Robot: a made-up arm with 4 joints.
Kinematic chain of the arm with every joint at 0, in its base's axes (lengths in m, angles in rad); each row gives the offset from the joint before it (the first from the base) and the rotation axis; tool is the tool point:
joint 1: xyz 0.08 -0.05 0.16 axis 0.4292 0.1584 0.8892
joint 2: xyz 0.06 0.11 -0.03 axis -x
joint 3: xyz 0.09 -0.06 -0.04 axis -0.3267 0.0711 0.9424
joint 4: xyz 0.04 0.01 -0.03 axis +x
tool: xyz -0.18 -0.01 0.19
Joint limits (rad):
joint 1: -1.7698..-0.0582
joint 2: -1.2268..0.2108
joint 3: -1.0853..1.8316
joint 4: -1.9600..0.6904
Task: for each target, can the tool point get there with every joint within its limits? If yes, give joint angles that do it. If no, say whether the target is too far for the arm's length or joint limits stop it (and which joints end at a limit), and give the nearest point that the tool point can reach.
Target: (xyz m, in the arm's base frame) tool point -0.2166 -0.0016 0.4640
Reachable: no: joint limits stop it (at a limit: joint 1, joint 4) | nearest point -0.0025 -0.1003 0.3131 | short by 0.280 m
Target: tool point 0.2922 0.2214 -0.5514
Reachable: no: too far | nearest point 0.1229 0.0349 -0.1627 | short by 0.463 m
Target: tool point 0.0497 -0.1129 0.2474
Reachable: yes | joints -1.2919 -0.5153 1.5840 -0.1223
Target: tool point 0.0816 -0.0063 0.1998
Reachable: yes | joints -0.4721 -0.2837 -0.6341 0.2968
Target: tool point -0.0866 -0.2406 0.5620
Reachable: no: joint limits stop it (at a limit: joint 1, joint 4) | nearest point 0.0384 -0.1851 0.3613 | short by 0.243 m
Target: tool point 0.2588 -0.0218 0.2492
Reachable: yes | joints -1.2670 -0.4235 -0.6966 -0.6226
